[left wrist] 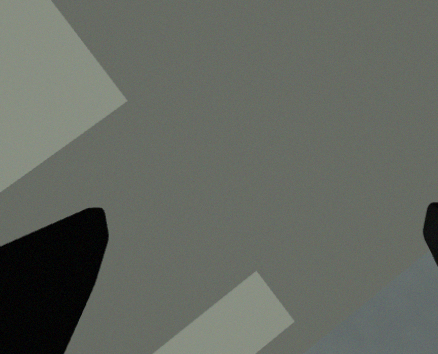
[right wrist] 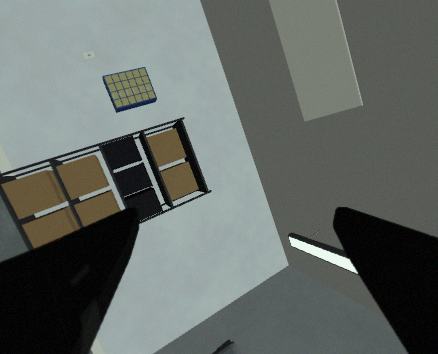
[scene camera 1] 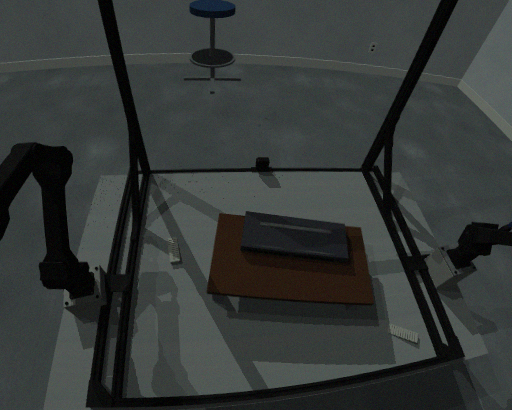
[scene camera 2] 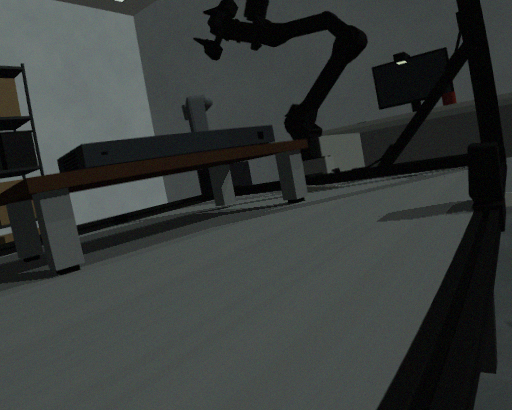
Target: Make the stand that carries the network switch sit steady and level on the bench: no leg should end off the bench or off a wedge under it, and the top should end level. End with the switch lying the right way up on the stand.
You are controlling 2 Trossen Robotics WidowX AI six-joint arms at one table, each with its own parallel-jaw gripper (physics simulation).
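Pixels of known places: left gripper, between the fingertips: (left wrist: 261, 220); right gripper, between the fingertips: (right wrist: 237, 216) (scene camera 2: 198, 25); left arm's base, origin of its link: (scene camera 1: 458, 258); right arm's base, origin of its link: (scene camera 1: 81, 285) (scene camera 2: 311, 159).
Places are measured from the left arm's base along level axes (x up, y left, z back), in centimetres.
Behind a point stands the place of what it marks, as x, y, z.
Note:
The stand (scene camera 1: 279, 281) @[-1.0, -2.8, -57.2] (scene camera 2: 173, 163) @[-1.9, -19.5, -44.7] has a brown top on grey legs and stands in the middle of the bench. The dark network switch (scene camera 1: 296, 235) @[1.8, -14.0, -50.5] (scene camera 2: 165, 146) @[0.4, -18.6, -44.8] lies flat on its top, toward the back. Two white wedges lie loose on the bench, one left of the stand (scene camera 1: 174, 250) @[-10.3, -19.8, -84.2] and one at the front right (scene camera 1: 404, 333) @[-10.3, 15.5, -22.3]. My right gripper (scene camera 2: 210, 26) (right wrist: 235, 214) @[43.1, 20.4, -106.8] is open and empty, raised high and pointing at the ceiling. Of my left gripper only one finger (left wrist: 73, 267) @[78.1, 0.8, 1.3] shows, against the ceiling; it is open and empty.
A black frame (scene camera 1: 132, 134) @[10.9, -48.6, -94.6] surrounds the bench, with a small camera block (scene camera 1: 262, 163) @[-6.4, -50.2, -52.1] on its back rail. My right arm's base (scene camera 1: 75, 281) @[6.1, -4.7, -104.6] sits at the left edge of the bench, my left arm's base (scene camera 1: 451, 260) @[0.6, 0.5, -3.9] at the right. A blue stool (scene camera 1: 212, 9) stands far behind.

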